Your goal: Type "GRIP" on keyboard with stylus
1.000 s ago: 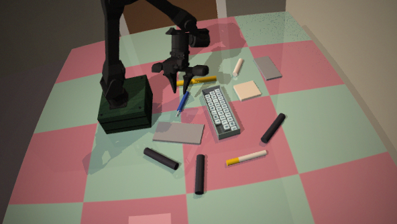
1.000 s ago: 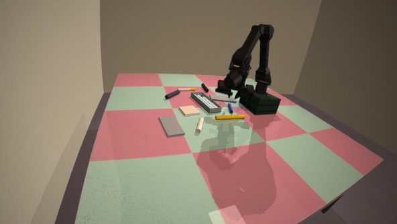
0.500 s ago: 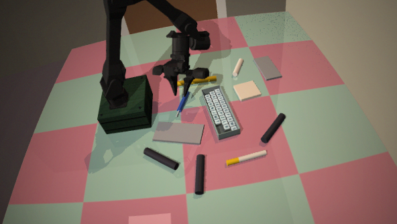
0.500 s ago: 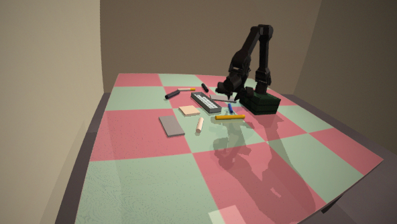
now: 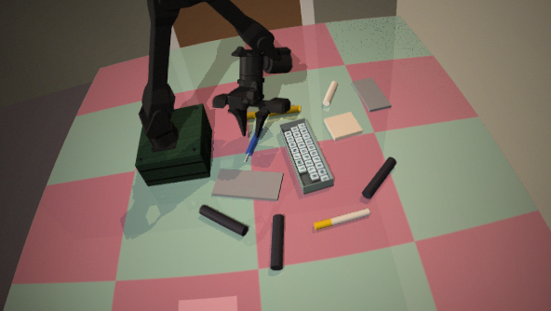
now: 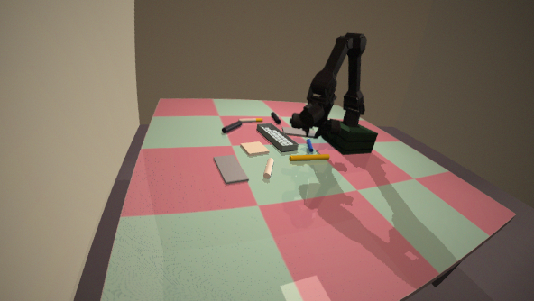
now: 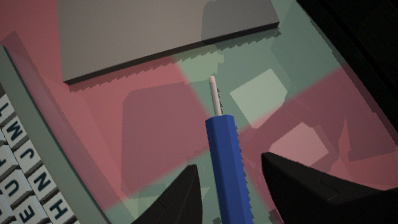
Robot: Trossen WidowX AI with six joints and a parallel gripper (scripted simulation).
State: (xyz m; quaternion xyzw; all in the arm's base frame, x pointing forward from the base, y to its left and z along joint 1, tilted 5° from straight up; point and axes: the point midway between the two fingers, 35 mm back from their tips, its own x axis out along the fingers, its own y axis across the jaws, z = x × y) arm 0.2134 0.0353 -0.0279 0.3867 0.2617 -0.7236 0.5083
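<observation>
Right now my gripper tip is 30 mm above the blue stylus, 20 mm to the left of it and 10 mm past it. From my gripper tip the other things lie so: stylus tip: 50 mm to the right, 30 mm below, 20 mm behind; yellow stick: 120 mm to the left, 60 mm ahead, 30 mm below; beige pad: 240 mm ahead, 30 mm to the left, 30 mm below.
</observation>
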